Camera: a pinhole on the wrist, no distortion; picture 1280 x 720 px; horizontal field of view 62.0 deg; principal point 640.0 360.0 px. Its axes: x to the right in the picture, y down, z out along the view. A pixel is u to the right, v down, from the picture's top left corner.
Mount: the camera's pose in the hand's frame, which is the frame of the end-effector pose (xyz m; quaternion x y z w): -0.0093 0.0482 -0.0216 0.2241 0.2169 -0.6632 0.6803
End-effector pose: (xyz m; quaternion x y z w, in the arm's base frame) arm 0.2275 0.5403 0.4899 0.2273 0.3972 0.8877 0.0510
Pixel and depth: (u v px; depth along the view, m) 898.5 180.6 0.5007
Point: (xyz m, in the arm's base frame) 0.4146 0.9621 0.3823
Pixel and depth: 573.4 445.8 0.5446
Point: 0.3708 1.0151 0.5769
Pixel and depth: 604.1 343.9 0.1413
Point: 0.2774 0.6234 0.5177
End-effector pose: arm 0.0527 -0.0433 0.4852 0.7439 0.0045 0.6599 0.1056
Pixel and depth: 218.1 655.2 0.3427
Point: 0.3997 -0.0395 0.5219
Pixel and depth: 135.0 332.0 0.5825
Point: 0.6587 -0.0672 0.3753
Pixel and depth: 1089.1 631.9 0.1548
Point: 0.1334 0.0447 0.4937
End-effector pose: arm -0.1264 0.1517 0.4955 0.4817 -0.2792 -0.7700 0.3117
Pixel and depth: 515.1 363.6 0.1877
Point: -0.2633 0.2069 0.5221
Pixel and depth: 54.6 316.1 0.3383
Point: -0.4476 0.2219 0.6469
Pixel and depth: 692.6 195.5 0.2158
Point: -0.2636 0.2604 0.5101
